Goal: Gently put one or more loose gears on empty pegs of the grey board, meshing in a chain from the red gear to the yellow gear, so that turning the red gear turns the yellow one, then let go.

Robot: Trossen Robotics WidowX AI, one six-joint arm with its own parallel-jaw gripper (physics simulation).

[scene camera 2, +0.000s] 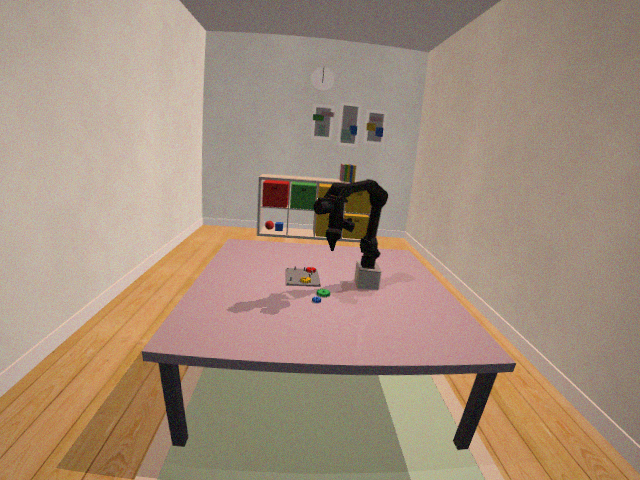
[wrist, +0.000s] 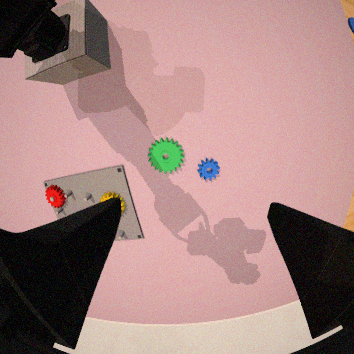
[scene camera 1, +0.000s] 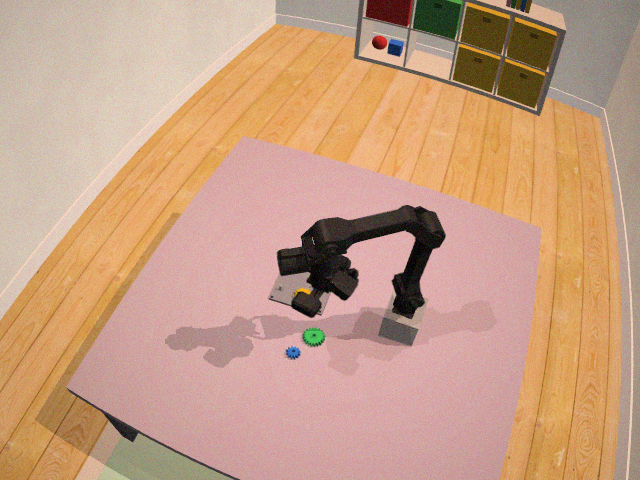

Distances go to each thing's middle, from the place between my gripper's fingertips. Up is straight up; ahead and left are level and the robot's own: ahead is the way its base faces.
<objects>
Right now the green gear (wrist: 173, 150) is 240 mm below my hand, 40 mm to the right of it and 20 mm ahead of it. From my hand the other things lie so: grey board (scene camera 1: 290, 283): 240 mm below, 220 mm to the right, 130 mm ahead.
</objects>
